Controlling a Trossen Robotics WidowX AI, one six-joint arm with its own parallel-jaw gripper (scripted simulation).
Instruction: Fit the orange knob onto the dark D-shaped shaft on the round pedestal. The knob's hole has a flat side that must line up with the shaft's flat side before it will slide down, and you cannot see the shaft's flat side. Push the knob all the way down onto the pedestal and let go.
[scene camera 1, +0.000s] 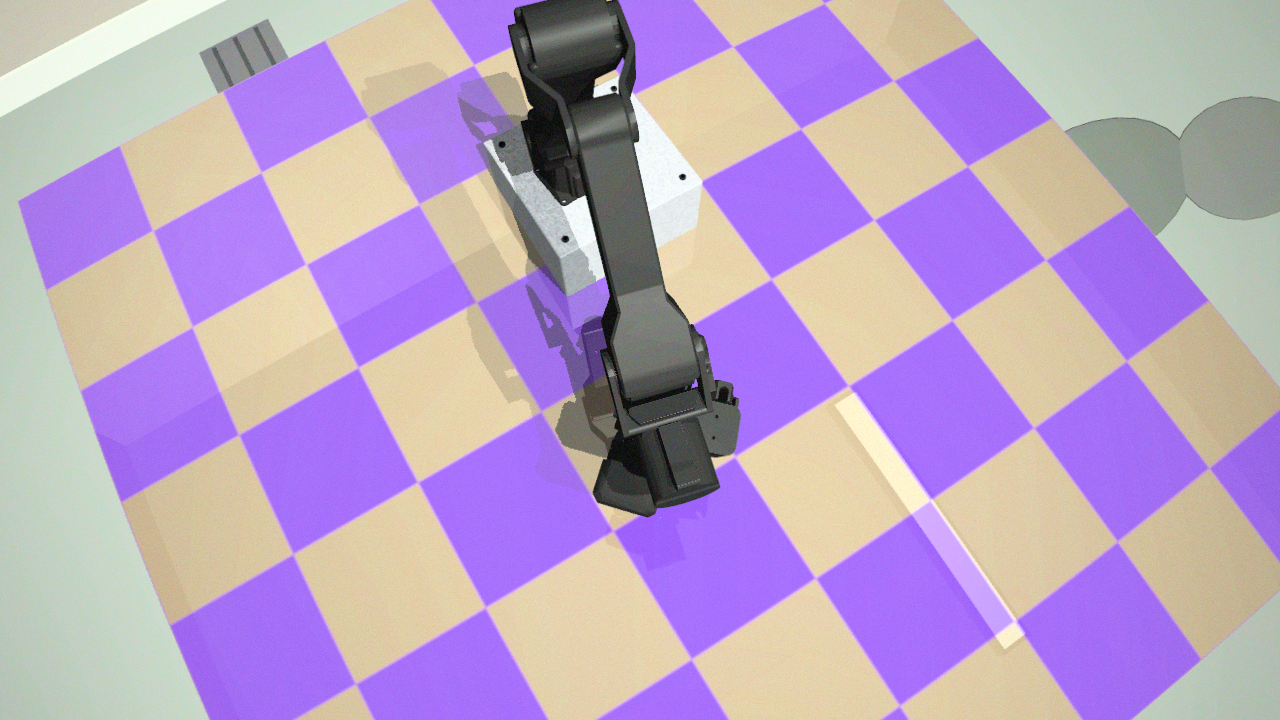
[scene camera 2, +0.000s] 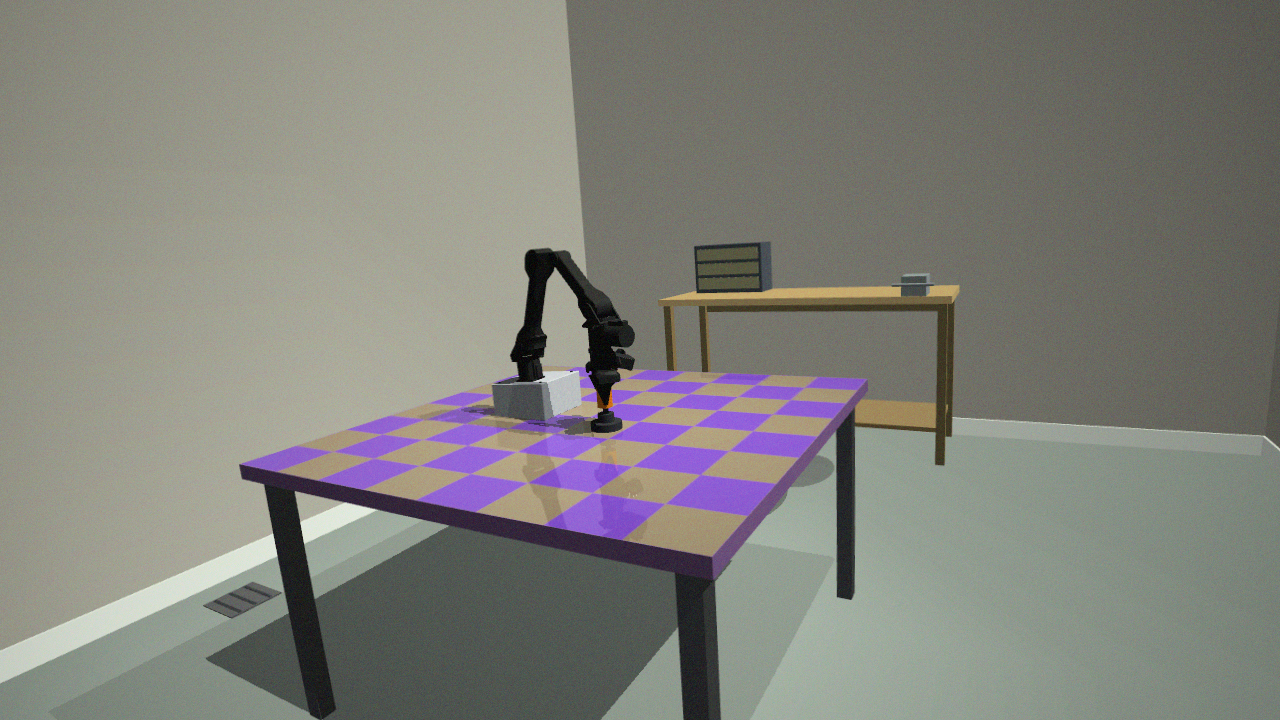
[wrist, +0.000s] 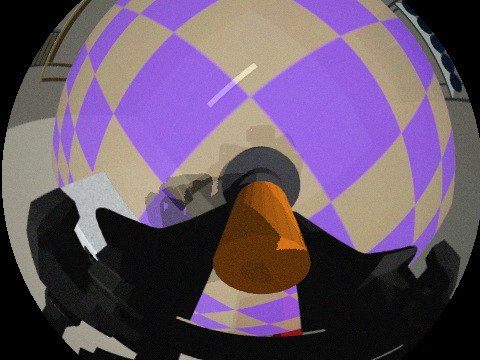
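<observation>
Scene camera 1 shows the gripper (scene camera 1: 649, 438), and scene camera 2 shows it as well (scene camera 2: 604, 403). The wrist view has the gripper (wrist: 261, 212), an orange knob (wrist: 262, 250) and a round dark pedestal (wrist: 258, 163).
</observation>
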